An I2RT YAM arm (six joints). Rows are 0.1 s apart.
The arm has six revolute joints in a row. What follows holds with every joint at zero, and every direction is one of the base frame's. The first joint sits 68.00 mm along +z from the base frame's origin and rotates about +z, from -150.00 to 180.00 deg. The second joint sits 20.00 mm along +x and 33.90 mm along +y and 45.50 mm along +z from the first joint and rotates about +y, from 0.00 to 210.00 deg. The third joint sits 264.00 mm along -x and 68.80 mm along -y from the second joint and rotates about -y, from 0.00 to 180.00 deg. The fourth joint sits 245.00 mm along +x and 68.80 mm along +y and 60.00 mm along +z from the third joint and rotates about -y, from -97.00 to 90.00 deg. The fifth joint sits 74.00 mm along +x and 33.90 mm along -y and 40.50 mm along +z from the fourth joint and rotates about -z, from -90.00 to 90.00 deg. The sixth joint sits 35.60 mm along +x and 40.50 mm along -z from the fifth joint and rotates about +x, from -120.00 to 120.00 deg. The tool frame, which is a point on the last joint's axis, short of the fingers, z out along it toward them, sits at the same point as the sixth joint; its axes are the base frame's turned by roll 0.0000, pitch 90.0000 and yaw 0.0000 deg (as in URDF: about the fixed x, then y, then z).
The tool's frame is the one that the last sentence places.
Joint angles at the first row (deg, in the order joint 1, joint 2, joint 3, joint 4, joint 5, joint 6):
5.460, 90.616, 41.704, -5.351, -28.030, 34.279
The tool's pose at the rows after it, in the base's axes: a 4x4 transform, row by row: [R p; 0 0 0 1], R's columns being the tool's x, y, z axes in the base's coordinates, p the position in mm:
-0.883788 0.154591 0.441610 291.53; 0.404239 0.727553 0.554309 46.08; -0.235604 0.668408 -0.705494 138.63; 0 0 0 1
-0.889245 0.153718 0.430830 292.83; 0.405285 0.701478 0.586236 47.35; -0.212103 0.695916 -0.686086 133.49; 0 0 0 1
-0.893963 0.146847 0.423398 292.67; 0.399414 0.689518 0.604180 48.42; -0.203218 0.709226 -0.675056 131.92; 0 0 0 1
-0.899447 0.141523 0.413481 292.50; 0.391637 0.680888 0.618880 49.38; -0.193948 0.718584 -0.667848 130.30; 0 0 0 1
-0.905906 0.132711 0.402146 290.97; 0.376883 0.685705 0.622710 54.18; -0.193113 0.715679 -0.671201 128.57; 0 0 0 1
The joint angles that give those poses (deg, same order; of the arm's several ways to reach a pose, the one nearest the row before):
5.457, 93.029, 42.012, -4.074, -30.651, 34.433
5.451, 94.293, 41.631, -2.105, -32.865, 35.514
5.537, 94.635, 41.398, -1.364, -34.091, 35.747
5.623, 95.010, 41.293, -1.025, -35.127, 35.753
6.600, 95.176, 41.044, -0.806, -34.915, 35.701

